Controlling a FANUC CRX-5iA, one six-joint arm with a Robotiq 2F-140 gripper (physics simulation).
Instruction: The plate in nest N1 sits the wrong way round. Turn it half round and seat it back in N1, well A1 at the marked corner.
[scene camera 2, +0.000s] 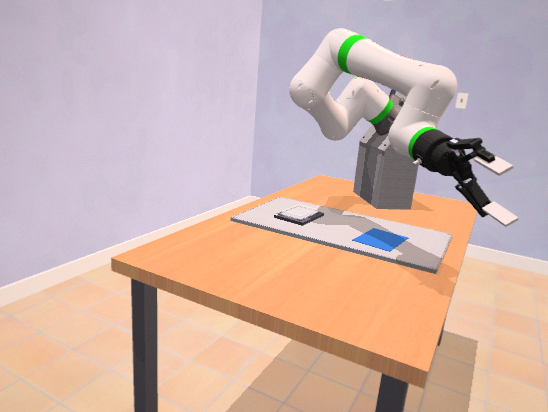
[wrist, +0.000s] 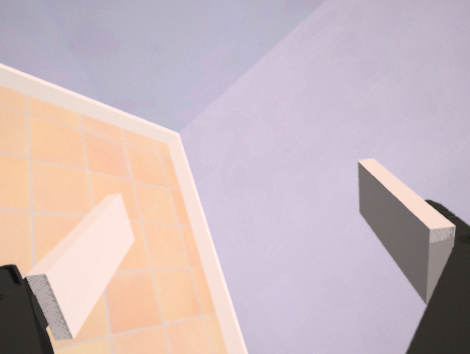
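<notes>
A pale, whitish plate (scene camera 2: 300, 212) sits in a dark nest (scene camera 2: 302, 222) on the left part of the grey board in the scene view. The plate looks flat there; its well A1 and the nest's marked corner are too small to make out. My gripper (scene camera 2: 506, 191) (wrist: 239, 202) is wide open with nothing between its two pale finger pads. It is high up, beyond the right end of the board and far from the plate, and points away to the right. The plate does not show in the wrist view.
The grey board (scene camera 2: 340, 232) lies on the wooden table (scene camera 2: 260, 280). A blue square (scene camera 2: 381, 240) lies on the board's right part. The arm's grey pedestal (scene camera 2: 385, 175) stands at the back of the table. Wall and tiled floor show behind the fingers in the wrist view.
</notes>
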